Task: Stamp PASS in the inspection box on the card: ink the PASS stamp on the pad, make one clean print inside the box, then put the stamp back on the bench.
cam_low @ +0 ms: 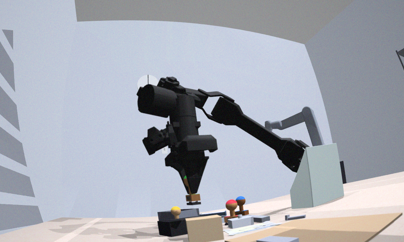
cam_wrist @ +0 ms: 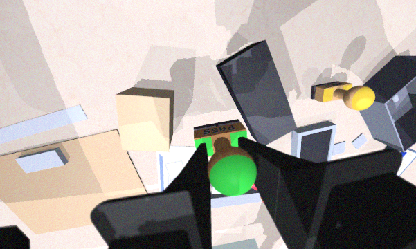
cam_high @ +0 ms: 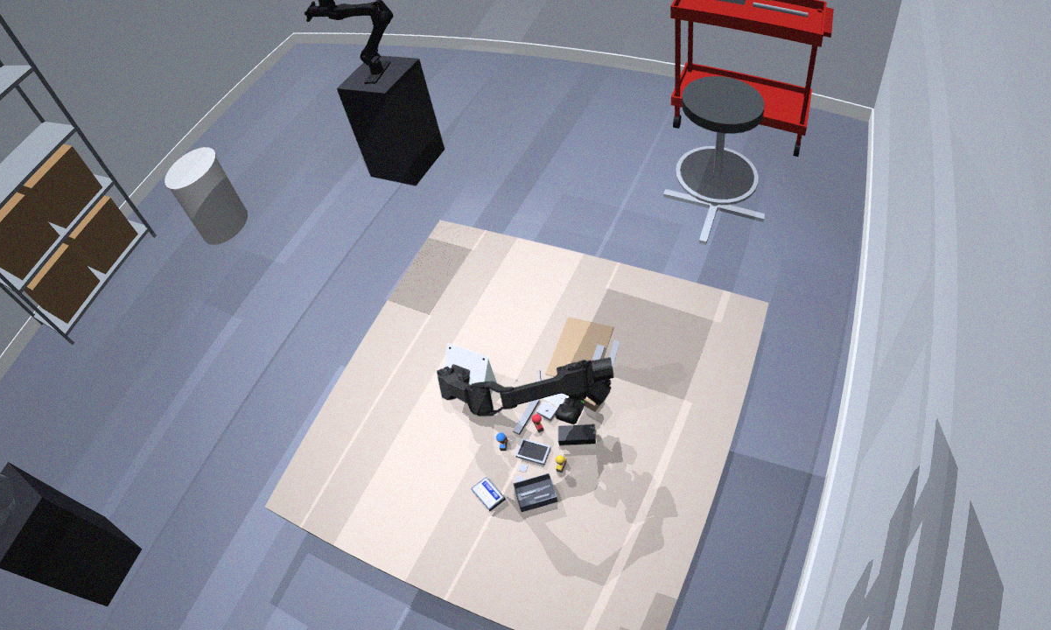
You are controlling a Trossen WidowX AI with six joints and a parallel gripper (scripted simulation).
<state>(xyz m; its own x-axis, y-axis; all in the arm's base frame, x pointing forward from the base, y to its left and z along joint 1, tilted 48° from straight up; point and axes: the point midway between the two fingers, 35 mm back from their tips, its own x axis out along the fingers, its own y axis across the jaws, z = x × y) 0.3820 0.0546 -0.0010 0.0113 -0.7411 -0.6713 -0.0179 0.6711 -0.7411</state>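
The ink pad lies 15 cm to the right of my gripper tip, 9 cm below it and 9 cm behind it. Round my gripper tip: tan block (7 cm to the left, 7 cm below, 1 cm ahead); then inspection card (10 cm below, 10 cm behind, 5 cm to the left); then black box (8 cm below, 6 cm to the right, 1 cm ahead).
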